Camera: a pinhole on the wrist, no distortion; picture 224 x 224 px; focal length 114.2 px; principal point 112.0 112.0 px. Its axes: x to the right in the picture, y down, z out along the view. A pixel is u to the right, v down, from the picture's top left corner.
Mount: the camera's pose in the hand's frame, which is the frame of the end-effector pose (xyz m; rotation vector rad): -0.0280 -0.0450 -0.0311 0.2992 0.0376 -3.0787
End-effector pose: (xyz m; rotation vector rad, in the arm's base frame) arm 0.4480 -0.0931 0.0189 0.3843 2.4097 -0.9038
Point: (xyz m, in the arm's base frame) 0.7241 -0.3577 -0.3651
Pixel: 87 74
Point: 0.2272 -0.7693 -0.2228
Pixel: 26 209
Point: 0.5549 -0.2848 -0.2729
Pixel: 58 78
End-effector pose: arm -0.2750 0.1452 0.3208 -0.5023 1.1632 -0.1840
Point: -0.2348 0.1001 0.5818
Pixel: 204 189
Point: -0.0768 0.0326 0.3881
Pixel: 32 181
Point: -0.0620 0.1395 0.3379
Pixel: 32 108
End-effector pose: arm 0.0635 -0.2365 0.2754 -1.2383 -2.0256 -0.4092
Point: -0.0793 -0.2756 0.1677
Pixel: 119 176
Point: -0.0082 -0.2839 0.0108
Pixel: 171 113
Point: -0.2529 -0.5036 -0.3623
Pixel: 202 168
